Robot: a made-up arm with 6 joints.
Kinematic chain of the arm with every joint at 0, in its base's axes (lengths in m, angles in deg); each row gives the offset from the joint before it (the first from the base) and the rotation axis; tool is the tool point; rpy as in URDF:
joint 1: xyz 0 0 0.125 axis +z
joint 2: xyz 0 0 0 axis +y
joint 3: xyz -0.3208 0 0.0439 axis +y
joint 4: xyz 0.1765 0 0.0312 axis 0.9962 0 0.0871
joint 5: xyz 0 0 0 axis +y
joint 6: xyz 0.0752 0 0.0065 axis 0.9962 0 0.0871
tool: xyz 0 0 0 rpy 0 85 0
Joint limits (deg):
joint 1: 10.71..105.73
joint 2: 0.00..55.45
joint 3: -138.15..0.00
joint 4: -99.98..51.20
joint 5: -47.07..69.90
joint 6: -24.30..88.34
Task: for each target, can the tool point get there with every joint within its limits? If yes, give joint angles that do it. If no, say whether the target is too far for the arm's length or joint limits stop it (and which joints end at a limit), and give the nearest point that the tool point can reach.
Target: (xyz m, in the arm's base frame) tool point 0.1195 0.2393 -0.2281
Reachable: no: joint limits stop it (at a limit: joint 1, joint 2, joint 3) | nearest point -0.1071 0.0086 0.1432 | short by 0.492 m
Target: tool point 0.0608 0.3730 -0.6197
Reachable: no: too far | nearest point -0.1160 0.0062 0.1373 | short by 0.860 m
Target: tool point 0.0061 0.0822 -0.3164
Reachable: no: joint limits stop it (at a limit: joint 1, joint 2, joint 3, joint 5) | nearest point -0.1124 -0.0105 0.1325 | short by 0.473 m
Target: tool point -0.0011 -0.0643 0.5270
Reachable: yes | joints 96.86 34.58 -71.70 -71.50 -7.07 55.70
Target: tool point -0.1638 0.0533 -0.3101
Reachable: no: joint limits stop it (at a limit: joint 1, joint 2, joint 3, joint 5) | nearest point -0.1126 -0.0097 0.1326 | short by 0.450 m
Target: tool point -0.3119 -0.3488 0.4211
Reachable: yes | joints 50.43 11.11 -126.15 -32.96 -26.41 69.84
